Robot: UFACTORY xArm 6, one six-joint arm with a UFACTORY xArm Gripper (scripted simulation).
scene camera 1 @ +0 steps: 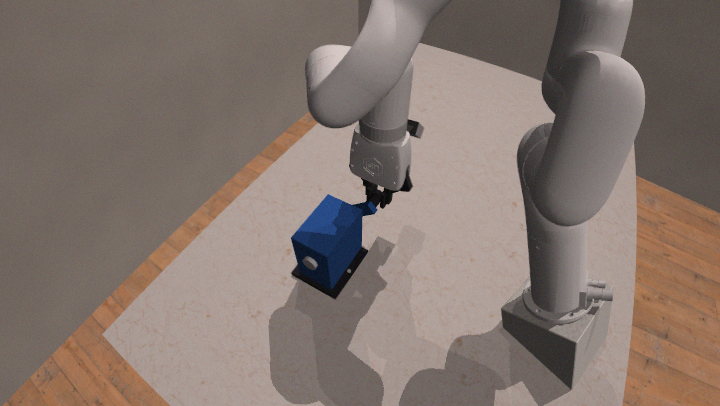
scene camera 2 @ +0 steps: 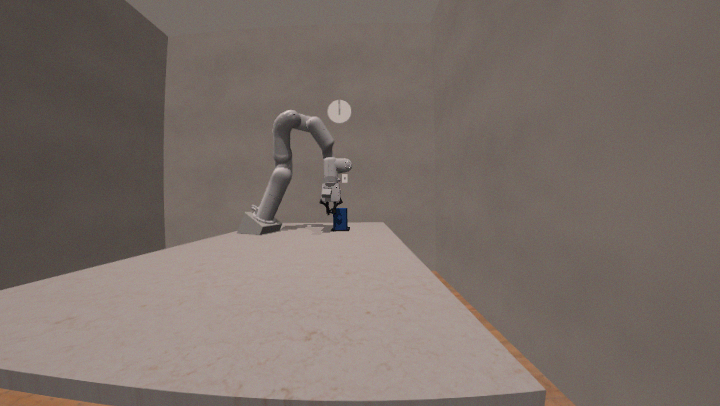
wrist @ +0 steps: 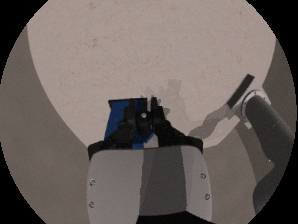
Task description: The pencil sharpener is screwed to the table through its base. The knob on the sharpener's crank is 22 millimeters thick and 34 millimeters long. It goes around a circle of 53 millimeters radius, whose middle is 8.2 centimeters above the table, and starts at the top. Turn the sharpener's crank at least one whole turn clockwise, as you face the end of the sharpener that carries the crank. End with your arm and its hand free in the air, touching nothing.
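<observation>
There's a blue pencil sharpener in the pictures, and along with it you'd see my gripper, which is in the wrist view too.
</observation>
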